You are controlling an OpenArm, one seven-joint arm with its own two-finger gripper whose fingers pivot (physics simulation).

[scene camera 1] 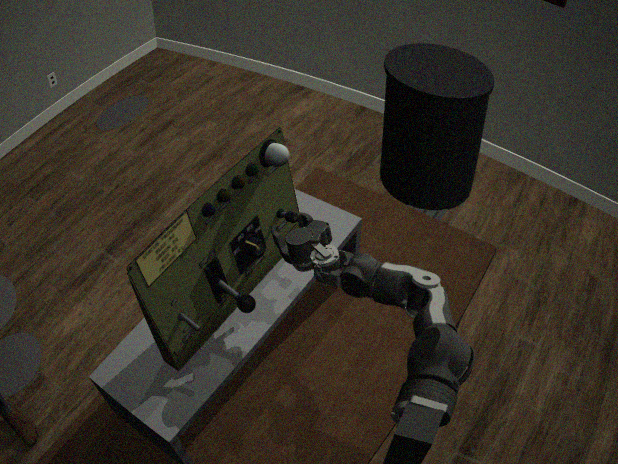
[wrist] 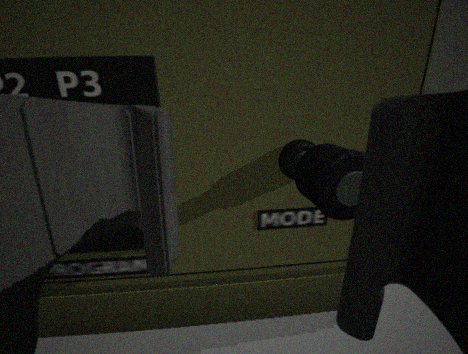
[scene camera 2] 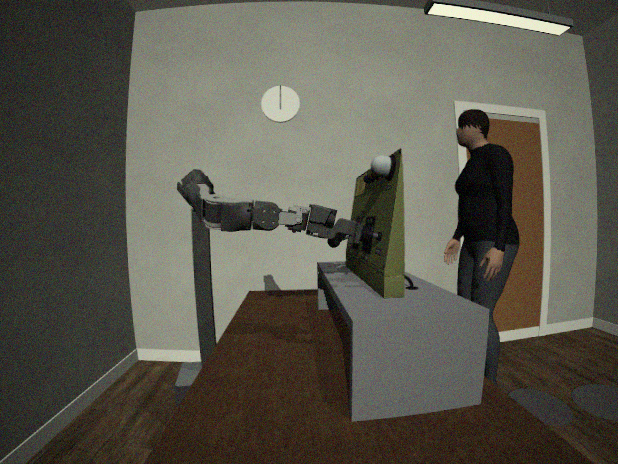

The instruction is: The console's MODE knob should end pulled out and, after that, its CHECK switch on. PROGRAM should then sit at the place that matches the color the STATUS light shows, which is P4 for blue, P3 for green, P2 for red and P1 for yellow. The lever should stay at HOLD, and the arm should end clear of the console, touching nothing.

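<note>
The green console (scene camera 1: 200, 260) (scene camera 2: 394, 250) (wrist: 240, 75) stands tilted. Its MODE knob (scene camera 1: 290, 216) (scene camera 2: 375, 235) (wrist: 325, 175) sticks out from the panel. My gripper (scene camera 1: 291, 231) (scene camera 2: 357, 233) (wrist: 253, 200) is open in front of it. In the wrist view the right finger hides the knob's right part, and the left finger covers part of PROGRAM; P3 shows above. A yellow pointer (scene camera 1: 251, 245) shows in the PROGRAM window. The lever (scene camera 1: 245, 303) ends in a black ball. A metal toggle (scene camera 1: 189, 321) is at lower left; its label is unreadable. A whitish dome (scene camera 1: 276, 154) (scene camera 2: 381, 165) and small dark lamps top the panel; no lit colour is discernible.
The console stands on a grey bench (scene camera 1: 125, 360) (scene camera 2: 415, 360). A yellow text plate (scene camera 1: 166, 248) is on its upper left. A black drum (scene camera 1: 432, 145) stands beyond the bench. A person (scene camera 2: 485, 200) stands behind the console near a door (scene camera 2: 520, 225).
</note>
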